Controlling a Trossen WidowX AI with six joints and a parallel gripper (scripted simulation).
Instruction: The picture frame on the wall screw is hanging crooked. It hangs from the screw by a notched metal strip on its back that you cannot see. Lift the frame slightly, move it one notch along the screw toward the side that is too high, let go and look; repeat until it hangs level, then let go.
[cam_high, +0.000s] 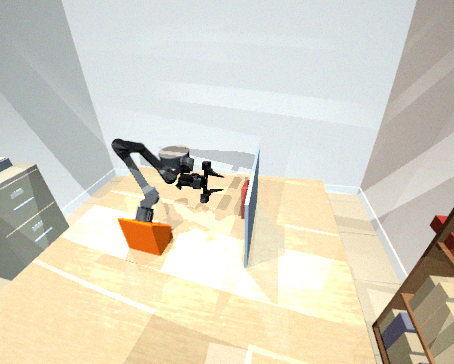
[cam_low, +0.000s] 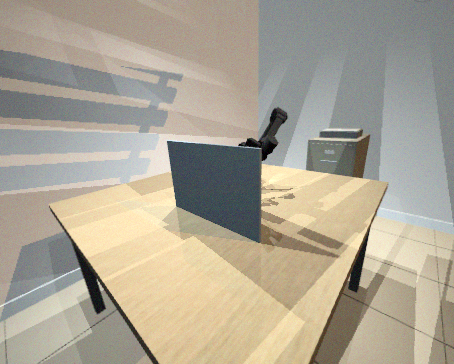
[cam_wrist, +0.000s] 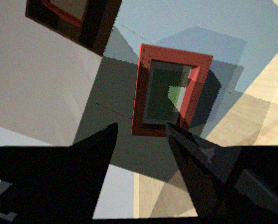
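The red picture frame lies 11 cm ahead of my gripper tip, 5 cm below it and 3 cm to the right of it. Also, from my gripper tip: pale blue wall panel 12 cm ahead, 6 cm below, 3 cm to the right.
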